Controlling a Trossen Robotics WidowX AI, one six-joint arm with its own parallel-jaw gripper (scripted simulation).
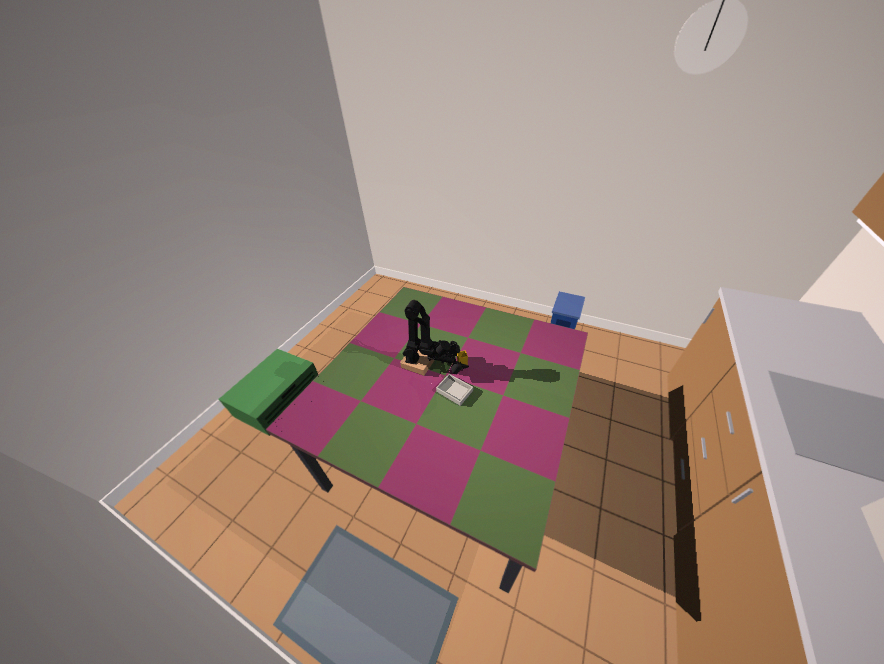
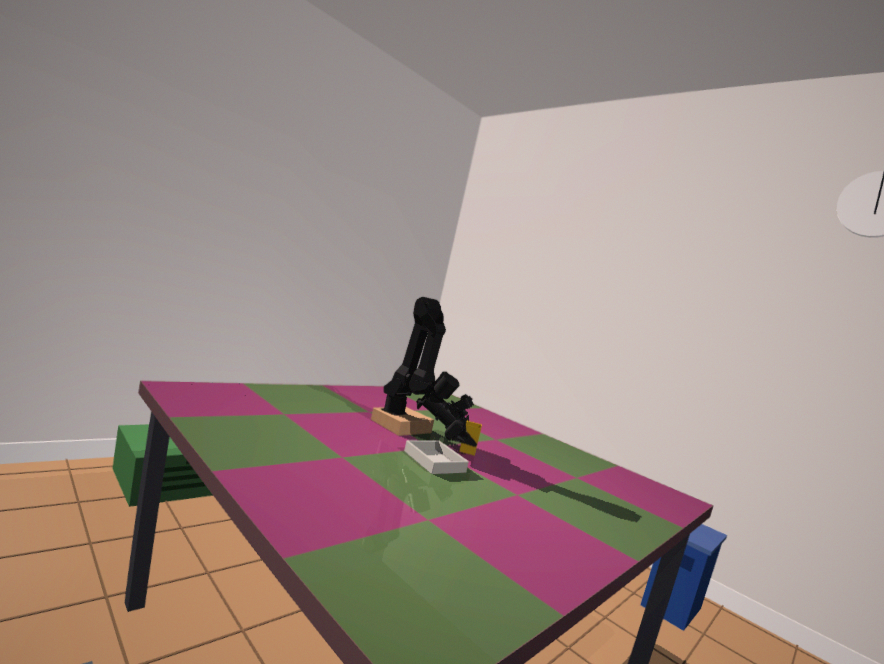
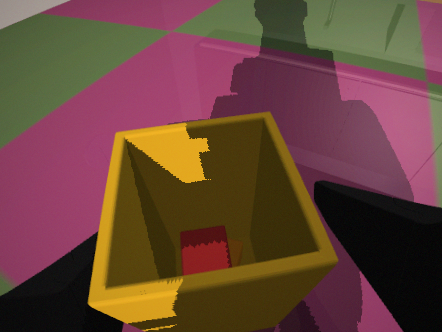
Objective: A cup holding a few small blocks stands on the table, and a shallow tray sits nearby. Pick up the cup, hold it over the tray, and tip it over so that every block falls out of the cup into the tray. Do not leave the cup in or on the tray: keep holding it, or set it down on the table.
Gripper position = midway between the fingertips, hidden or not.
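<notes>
A yellow square cup [image 3: 237, 171] is here, and so is a red block [image 3: 207, 249]. Image 1 does not show the red block, hidden as it is by the yellow square cup, and image 2 misses the block too, since there it is hidden by my gripper. That gripper of mine [image 2: 477, 441], which I can also find in image 3 [image 3: 228, 204], is open and holds nothing.
</notes>
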